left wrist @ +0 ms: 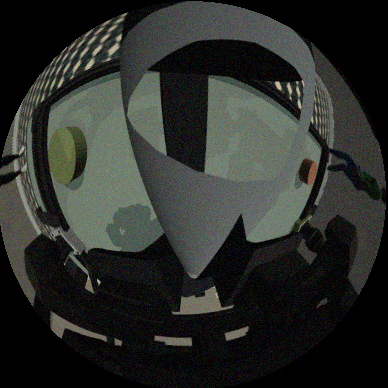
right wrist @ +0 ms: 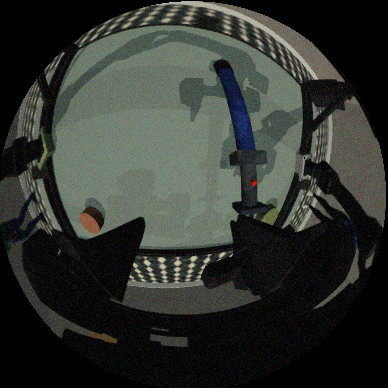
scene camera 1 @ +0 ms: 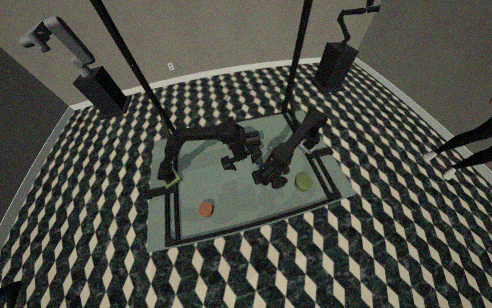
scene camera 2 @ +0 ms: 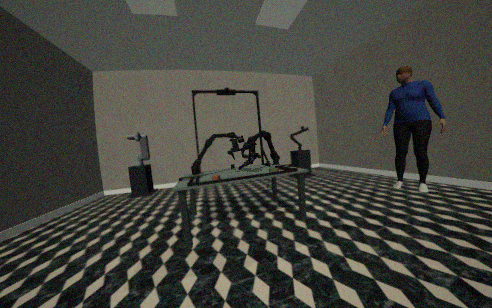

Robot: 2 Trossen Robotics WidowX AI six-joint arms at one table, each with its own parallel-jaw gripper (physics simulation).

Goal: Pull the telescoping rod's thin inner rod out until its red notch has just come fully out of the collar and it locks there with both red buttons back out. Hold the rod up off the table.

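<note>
The rod shows in the right wrist view: its blue outer tube [right wrist: 240, 117] has a black end cap [right wrist: 221, 65], and its dark grey collar [right wrist: 248, 192] bears one red button [right wrist: 254, 183]. The other button and the red notch do not show. My left gripper [left wrist: 192, 219] is shut on the inner rod, which a large pale grey shape and black bar partly show in the left wrist view. The rod is held above the table. My right gripper [right wrist: 191, 221] is open and empty; the collar is beyond its right-hand fingertip in its wrist view, outside the gap.
An orange cylinder [scene camera 1: 205, 208] [left wrist: 309, 171] [right wrist: 90, 221] stands at the table's near left in scene camera 1. A green cylinder [scene camera 1: 303, 181] [left wrist: 63, 155] stands at the near right. Dark rails border the table [scene camera 2: 240, 178]. A person [scene camera 2: 413, 102] stands at the right, away from the table.
</note>
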